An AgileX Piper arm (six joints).
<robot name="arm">
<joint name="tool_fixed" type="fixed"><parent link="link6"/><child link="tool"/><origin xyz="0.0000 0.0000 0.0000"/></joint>
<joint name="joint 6" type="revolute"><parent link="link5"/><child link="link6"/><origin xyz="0.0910 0.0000 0.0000" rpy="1.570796 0.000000 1.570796"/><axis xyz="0 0 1"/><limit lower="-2.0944" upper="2.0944"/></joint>
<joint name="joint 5" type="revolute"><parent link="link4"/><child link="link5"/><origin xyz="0.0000 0.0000 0.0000" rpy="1.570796 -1.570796 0.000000"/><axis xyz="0 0 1"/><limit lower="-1.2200" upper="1.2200"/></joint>
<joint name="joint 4" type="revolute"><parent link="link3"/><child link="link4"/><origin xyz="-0.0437 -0.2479 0.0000" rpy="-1.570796 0.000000 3.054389"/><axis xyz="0 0 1"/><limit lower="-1.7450" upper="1.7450"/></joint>
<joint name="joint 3" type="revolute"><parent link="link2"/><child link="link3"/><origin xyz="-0.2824 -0.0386 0.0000" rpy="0.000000 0.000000 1.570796"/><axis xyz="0 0 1"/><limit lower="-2.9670" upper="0.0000"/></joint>
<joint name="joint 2" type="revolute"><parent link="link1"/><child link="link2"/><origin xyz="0.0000 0.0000 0.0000" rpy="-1.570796 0.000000 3.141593"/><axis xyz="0 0 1"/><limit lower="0.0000" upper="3.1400"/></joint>
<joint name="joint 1" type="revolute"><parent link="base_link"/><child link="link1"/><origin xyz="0.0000 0.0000 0.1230" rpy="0.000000 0.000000 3.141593"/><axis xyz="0 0 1"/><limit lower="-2.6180" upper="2.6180"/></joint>
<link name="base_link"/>
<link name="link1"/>
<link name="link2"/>
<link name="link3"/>
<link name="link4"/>
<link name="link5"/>
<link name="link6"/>
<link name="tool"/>
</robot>
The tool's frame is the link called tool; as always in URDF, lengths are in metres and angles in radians.
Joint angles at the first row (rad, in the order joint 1, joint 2, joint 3, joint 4, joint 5, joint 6):
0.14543, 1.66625, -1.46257, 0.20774, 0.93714, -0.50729
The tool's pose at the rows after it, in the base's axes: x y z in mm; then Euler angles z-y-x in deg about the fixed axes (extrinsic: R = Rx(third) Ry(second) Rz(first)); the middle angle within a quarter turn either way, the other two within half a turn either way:
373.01 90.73 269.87 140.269 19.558 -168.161
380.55 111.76 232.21 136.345 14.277 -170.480
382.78 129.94 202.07 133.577 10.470 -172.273
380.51 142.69 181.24 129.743 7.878 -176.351
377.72 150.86 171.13 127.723 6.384 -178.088
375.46 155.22 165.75 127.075 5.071 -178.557
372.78 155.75 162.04 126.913 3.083 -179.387
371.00 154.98 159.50 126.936 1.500 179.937
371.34 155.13 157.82 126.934 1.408 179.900
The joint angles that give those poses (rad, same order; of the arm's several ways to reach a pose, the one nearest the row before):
0.21035, 1.79751, -1.48072, 0.14530, 0.96674, -0.50731
0.26497, 1.89447, -1.48228, 0.10993, 0.96368, -0.52603
0.31146, 1.96971, -1.48229, 0.08596, 0.95664, -0.52841
0.35624, 2.01996, -1.48226, 0.01368, 0.96932, -0.52341
0.38239, 2.04452, -1.48229, -0.01292, 0.98001, -0.52158
0.39444, 2.05748, -1.48227, -0.01292, 0.99145, -0.52158
0.39824, 2.06616, -1.48227, -0.01292, 1.02040, -0.52155
0.39823, 2.07228, -1.48231, -0.01291, 1.04436, -0.52157
0.39824, 2.07647, -1.48230, -0.01290, 1.04190, -0.52157

